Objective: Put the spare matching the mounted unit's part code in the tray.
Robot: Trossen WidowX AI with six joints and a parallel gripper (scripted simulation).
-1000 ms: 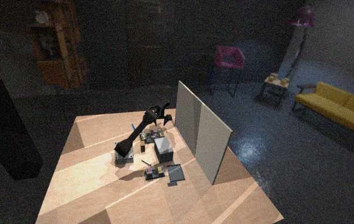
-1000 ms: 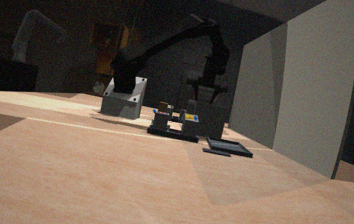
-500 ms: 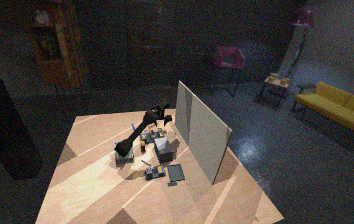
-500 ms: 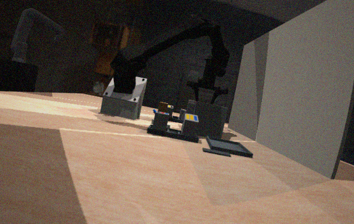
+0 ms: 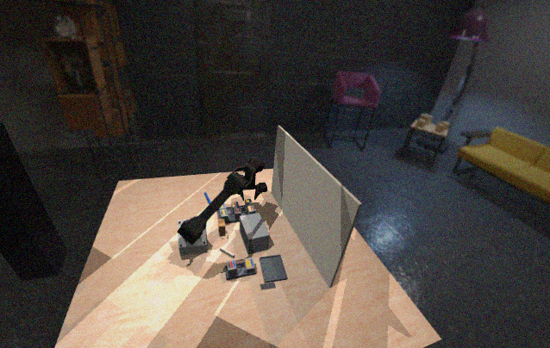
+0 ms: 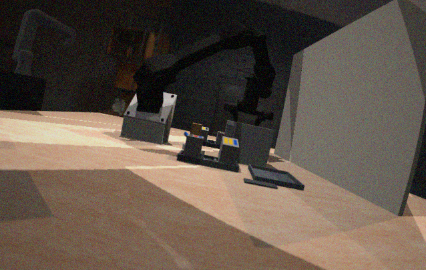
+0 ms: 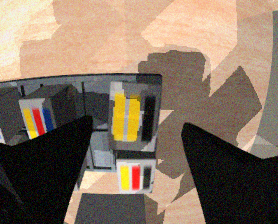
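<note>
The grey spare is 2 cm below my gripper tip. The rest, counted from my gripper tip: grey mounted unit 4 cm behind, 23 cm to the right, 1 cm below; then blue pen 21 cm behind, 13 cm to the left, 6 cm below; then brown block 18 cm behind, 15 cm to the right, 3 cm below.
</note>
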